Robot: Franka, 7 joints.
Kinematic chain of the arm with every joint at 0, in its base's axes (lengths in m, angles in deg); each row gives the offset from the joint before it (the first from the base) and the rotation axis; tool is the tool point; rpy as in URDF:
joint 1: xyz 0 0 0.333 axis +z
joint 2: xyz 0 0 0 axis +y
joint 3: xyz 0 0 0.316 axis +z
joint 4: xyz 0.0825 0 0 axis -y
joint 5: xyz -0.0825 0 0.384 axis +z
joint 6: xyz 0 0 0 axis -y
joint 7: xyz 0.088 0 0 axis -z
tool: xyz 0 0 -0.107 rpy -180 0 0
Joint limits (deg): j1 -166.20..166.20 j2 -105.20..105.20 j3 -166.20..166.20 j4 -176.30..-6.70 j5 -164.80..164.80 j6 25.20..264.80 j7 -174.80..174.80
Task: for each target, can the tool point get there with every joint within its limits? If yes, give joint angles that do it. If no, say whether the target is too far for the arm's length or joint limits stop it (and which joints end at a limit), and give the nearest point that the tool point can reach.
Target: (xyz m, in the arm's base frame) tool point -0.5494 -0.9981 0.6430
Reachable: no: too far | nearest point -0.3992 -0.7252 0.5582 | short by 0.323 m
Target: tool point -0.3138 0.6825 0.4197
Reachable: yes | joints -82.85 -89.10 -102.45 -37.37 -62.41 226.68 -107.30
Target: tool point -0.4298 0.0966 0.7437
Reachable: yes | joints 72.31 -74.55 47.98 -118.14 122.66 136.98 60.34
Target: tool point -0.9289 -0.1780 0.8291
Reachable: no: too far | nearest point -0.7461 -0.1430 0.7315 | short by 0.210 m
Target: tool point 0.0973 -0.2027 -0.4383
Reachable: no: joint limits stop it (at a limit: joint 2) | nearest point 0.1006 -0.2096 -0.3583 | short by 0.080 m
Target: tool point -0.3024 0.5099 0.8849
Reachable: yes | joints 0.18 -28.95 89.36 -68.13 -2.16 160.85 -105.46
